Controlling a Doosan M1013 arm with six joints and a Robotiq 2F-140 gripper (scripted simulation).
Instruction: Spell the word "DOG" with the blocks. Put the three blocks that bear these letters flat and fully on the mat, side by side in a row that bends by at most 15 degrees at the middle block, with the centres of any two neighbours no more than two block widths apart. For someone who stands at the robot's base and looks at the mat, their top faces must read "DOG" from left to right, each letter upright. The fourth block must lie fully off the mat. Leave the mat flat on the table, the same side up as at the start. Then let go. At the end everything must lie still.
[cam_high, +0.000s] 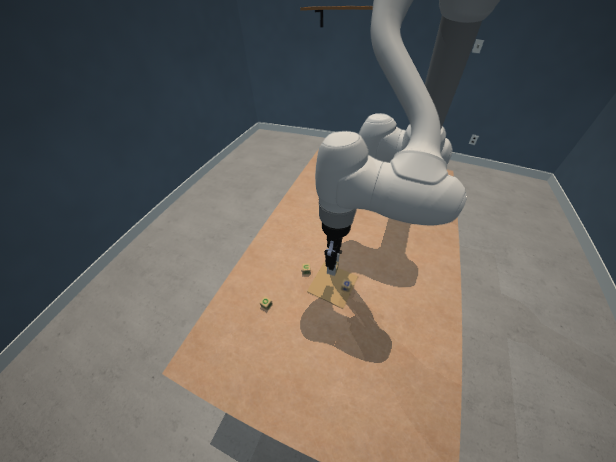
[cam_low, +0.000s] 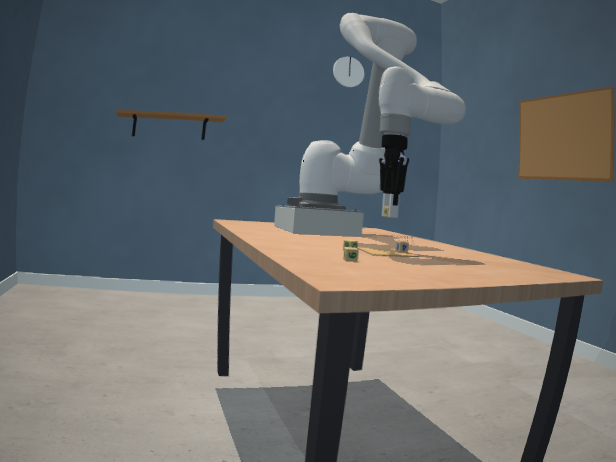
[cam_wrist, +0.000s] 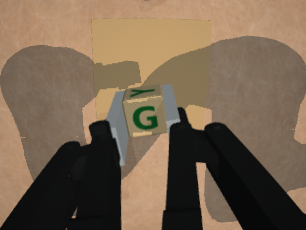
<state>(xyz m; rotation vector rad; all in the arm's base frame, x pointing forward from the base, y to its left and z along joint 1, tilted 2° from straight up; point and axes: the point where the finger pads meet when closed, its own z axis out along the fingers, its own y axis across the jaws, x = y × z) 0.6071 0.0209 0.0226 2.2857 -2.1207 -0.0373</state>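
Now: hand 130 mm above the tan mat and 10 mm to the right of it. Also, from my hand: G block 20 mm below; then D block 120 mm below, 50 mm to the left, 10 mm behind.
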